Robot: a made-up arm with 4 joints. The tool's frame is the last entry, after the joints.
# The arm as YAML. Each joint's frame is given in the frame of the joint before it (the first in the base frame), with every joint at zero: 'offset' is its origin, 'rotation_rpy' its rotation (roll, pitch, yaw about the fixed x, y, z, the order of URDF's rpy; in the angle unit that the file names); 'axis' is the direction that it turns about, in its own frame. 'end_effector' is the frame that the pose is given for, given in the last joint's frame.
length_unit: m
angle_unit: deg
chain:
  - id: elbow
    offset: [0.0, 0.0, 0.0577]
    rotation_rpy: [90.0, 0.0, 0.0]
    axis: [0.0, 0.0, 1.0]
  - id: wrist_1
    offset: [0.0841, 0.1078, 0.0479]
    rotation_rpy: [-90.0, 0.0, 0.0]
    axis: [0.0, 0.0, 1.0]
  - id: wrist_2
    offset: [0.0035, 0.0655, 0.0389]
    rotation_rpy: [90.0, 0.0, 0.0]
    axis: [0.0, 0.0, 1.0]
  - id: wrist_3
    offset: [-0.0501, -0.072, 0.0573]
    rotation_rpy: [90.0, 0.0, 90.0]
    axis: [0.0, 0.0, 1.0]
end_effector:
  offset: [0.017, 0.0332, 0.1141]
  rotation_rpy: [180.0, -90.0, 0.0]
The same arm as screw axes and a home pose.
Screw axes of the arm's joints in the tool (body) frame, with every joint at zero. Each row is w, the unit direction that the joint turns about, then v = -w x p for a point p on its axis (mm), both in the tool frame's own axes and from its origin. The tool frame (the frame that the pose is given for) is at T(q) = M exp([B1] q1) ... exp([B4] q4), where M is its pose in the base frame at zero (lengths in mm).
B1: w 0 -1 0 v -91.7 0 151.6
B2: w 0 0 1 v 25 67.5 0
B3: w 0 -1 0 v 55 0 64
B4: w 1 0 0 v 0 -17 -33.2
M: xyz 151.6 -72.9 149.4 (mm) quaternion w x y z 1 0 0 0

